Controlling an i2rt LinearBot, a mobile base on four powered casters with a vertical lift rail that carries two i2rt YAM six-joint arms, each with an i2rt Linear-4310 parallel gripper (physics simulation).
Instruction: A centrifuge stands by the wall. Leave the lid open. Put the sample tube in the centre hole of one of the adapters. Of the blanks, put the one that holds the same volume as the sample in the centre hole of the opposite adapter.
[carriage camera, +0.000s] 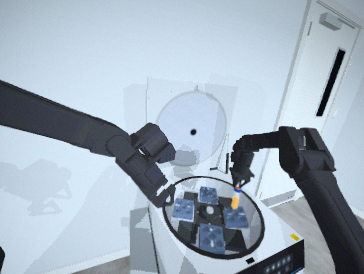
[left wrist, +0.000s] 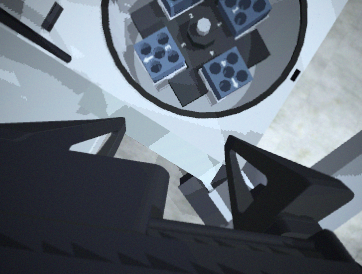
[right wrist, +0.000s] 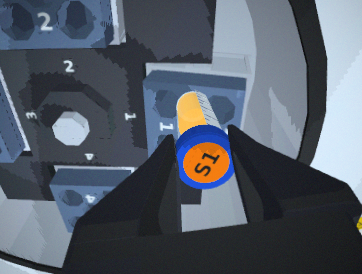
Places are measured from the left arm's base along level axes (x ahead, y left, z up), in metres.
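Where they show: left gripper, fingertip midpoint: (carriage camera: 162, 194) (left wrist: 176, 132); right gripper, fingertip midpoint: (carriage camera: 236, 187) (right wrist: 201, 138).
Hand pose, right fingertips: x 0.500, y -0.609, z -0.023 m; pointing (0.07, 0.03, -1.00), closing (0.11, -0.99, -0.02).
Things, the pixels of their top centre, and the offset from my right fingertips.
- sample tube, top centre: (right wrist: 201, 180) (carriage camera: 238, 188) dx -0.022, dy +0.001, dz +0.009 m
- adapter 1, top centre: (right wrist: 200, 135) (carriage camera: 237, 212) dx -0.064, dy -0.003, dz -0.098 m
- Adapter 3, top centre: (left wrist: 159, 52) (carriage camera: 183, 205) dx -0.041, dy +0.258, dz -0.107 m
- Adapter 2, top centre: (carriage camera: 208, 192) dx +0.077, dy +0.118, dz -0.107 m
- adapter 4, top centre: (right wrist: 94, 212) (left wrist: 228, 72) (carriage camera: 211, 235) dx -0.182, dy +0.140, dz -0.107 m
- rotor hub, top centre: (right wrist: 74, 132) (left wrist: 206, 23) (carriage camera: 211, 209) dx -0.053, dy +0.123, dz -0.100 m
The centrifuge (carriage camera: 272, 242) stands by the wall with its lid (carriage camera: 175, 117) open. Its rotor carries blue adapters numbered 1 to 4. My right gripper (carriage camera: 238, 187) (right wrist: 201, 138) is shut on the sample tube (carriage camera: 235, 200) (right wrist: 195, 112), which has an orange S1 top, a blue cap and orange liquid. The tube is tilted in the right wrist view, its lower end over adapter 1 (carriage camera: 239, 220) (right wrist: 195, 81) and hiding that adapter's centre hole. Adapter 3 (carriage camera: 183, 210) (left wrist: 169, 64) is opposite, its visible holes empty. My left gripper (left wrist: 176, 132) is open and empty, outside the bowl rim. The blanks do not show.
Adapter 2 (carriage camera: 208, 194) (right wrist: 55, 37) and adapter 4 (carriage camera: 212, 235) (left wrist: 239, 67) sit on the other two rotor arms. The raised bowl rim (carriage camera: 262, 225) (left wrist: 106, 30) rings them. A rotor hub (left wrist: 203, 26) (right wrist: 70, 128) stands in the middle. A door (carriage camera: 320, 65) is at the right.
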